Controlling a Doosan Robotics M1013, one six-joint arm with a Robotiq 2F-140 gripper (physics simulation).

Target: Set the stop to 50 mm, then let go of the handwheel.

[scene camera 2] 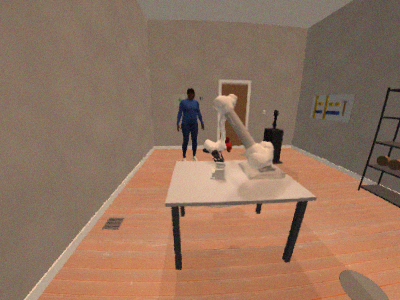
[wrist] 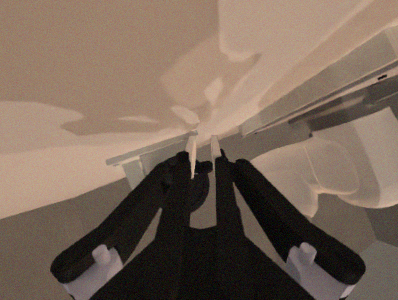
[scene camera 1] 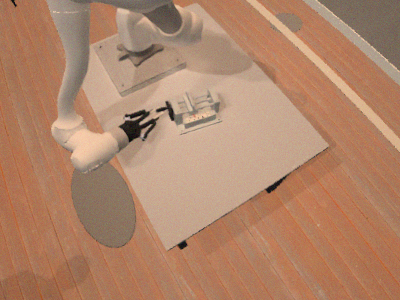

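The stop device is a pale grey block assembly with rods and a sliding carriage, on the table. Its front scale has small red and dark marks too small to read. The black handwheel is on the device's end facing the gripper, with a knob sticking out. My gripper is nearly closed, with the knob between its two fingers. In the wrist view the fingers hide part of the wheel and device.
The white table carries the arm's base plate beside the device. A person in blue stands behind the table. A black shelf rack is at the right.
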